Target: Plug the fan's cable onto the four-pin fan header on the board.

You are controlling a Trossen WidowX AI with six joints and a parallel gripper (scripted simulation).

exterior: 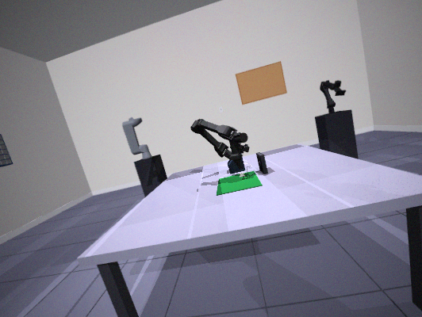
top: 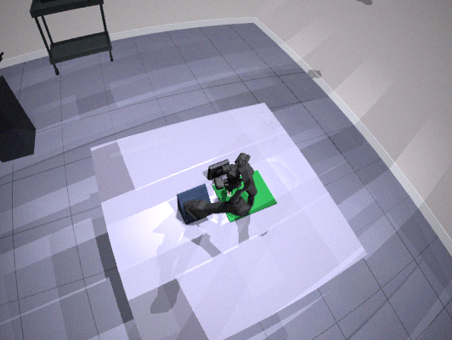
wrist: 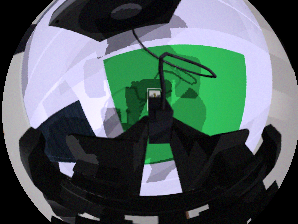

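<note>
Now: gripper tip 9 cm short of the green board, 8 cm above it and 3 cm to the left of it. The rest, counted from my gripper tip: black fan (13 cm to the left, 2 cm behind, 1 cm below); dark fan plug (1 cm to the left, 1 cm above).
</note>
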